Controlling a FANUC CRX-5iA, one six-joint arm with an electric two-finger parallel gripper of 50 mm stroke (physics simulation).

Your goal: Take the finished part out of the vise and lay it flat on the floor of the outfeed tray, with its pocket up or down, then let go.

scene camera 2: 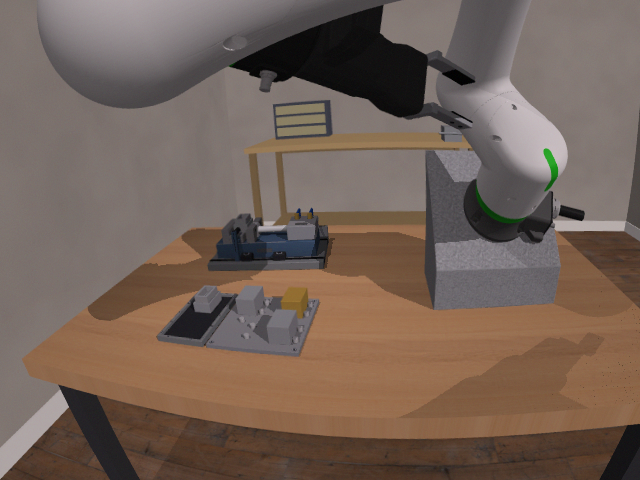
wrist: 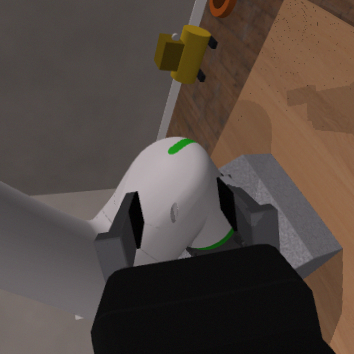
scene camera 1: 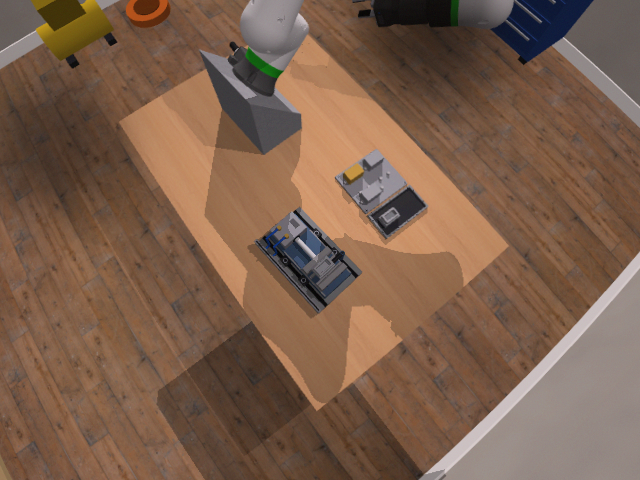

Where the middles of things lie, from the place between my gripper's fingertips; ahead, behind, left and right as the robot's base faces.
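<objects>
You'd find the vise (scene camera 2: 294,248) 470 mm ahead of my hand, and it's 430 mm to the right of my hand and 350 mm below it too.
</objects>
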